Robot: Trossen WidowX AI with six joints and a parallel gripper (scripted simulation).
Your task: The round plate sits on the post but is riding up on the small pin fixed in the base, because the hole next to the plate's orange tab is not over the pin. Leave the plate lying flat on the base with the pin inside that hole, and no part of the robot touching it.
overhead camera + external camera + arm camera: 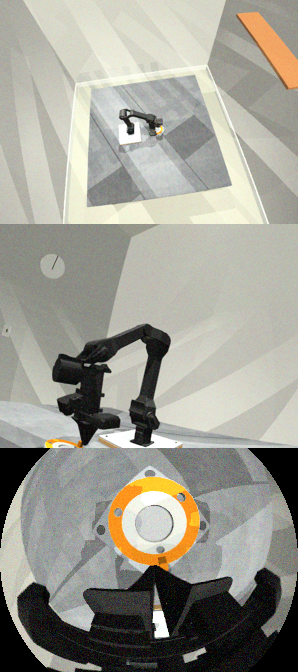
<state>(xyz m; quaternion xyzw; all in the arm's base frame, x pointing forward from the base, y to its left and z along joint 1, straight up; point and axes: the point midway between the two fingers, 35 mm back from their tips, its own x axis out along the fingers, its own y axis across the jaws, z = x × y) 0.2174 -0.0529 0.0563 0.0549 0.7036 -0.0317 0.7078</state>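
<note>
The round orange plate is 30 mm ahead of my gripper tip and 10 mm to the right of it. Round my gripper tip: grey square base 50 mm ahead, 10 mm to the right, 20 mm below.
</note>
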